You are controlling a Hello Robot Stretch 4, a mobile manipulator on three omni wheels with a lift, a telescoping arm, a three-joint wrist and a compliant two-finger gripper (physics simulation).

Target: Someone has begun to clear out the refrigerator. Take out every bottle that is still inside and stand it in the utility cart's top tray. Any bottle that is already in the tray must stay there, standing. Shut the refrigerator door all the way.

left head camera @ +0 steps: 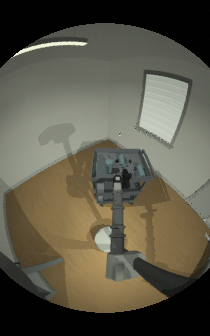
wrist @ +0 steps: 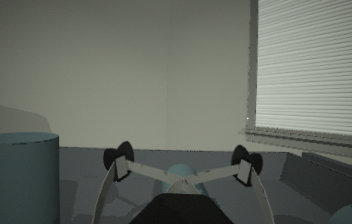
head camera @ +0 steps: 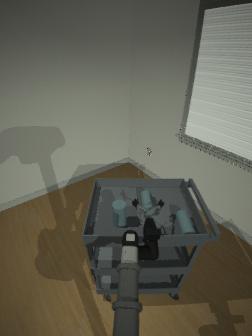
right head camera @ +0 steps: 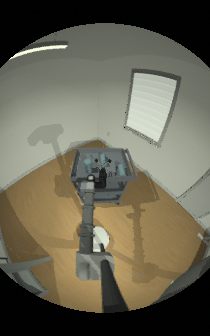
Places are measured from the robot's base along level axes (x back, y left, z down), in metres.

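Pixels of known places: gripper, fingertip midpoint: [left head camera: 122,159] [wrist: 182,156] [head camera: 147,200] [right head camera: 102,158]; robot's base, origin of the base link: [left head camera: 108,238] [right head camera: 94,238].
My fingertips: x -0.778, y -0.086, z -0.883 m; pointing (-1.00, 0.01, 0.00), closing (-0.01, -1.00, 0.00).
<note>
Ahead of a thing's pixels: the offset from my fingertips to its middle. "spot": to the spot under its first point.
The cart's grey top tray [head camera: 140,183] [left head camera: 115,150] [right head camera: 100,150] [wrist: 85,160] holds three blue-green bottles. The left bottle @[dz +0.045, dx +0.067, dy +0.150 m] [head camera: 119,214] [left head camera: 109,166] [right head camera: 88,165] [wrist: 27,175] stands upright. The middle bottle @[dz +0.082, dx -0.069, dy -0.006 m] [head camera: 145,196] [left head camera: 122,158] [right head camera: 103,157] [wrist: 181,172] lies tipped over, pointing away from the arm. The right bottle @[dz +0.082, dx +0.087, dy -0.202 m] [head camera: 185,222] [left head camera: 140,171] [right head camera: 121,170] [wrist: 344,215] lies on its side near the handle. My gripper [head camera: 148,203] [left head camera: 124,161] [right head camera: 103,160] [wrist: 182,156] is open over the tray, its fingers wide at either side of the middle bottle. I cannot make out the refrigerator.
Pale boxes [head camera: 105,255] are on the cart's lower shelves at the left. The cart's handle @[spot: dz +0.055, dx -0.014, dy -0.319 m] [head camera: 202,207] is on its right side. Walls meet in a corner behind the cart, with a window [head camera: 225,80] [wrist: 305,65] at the right. Grey panels [left head camera: 42,275] show at the lower left.
</note>
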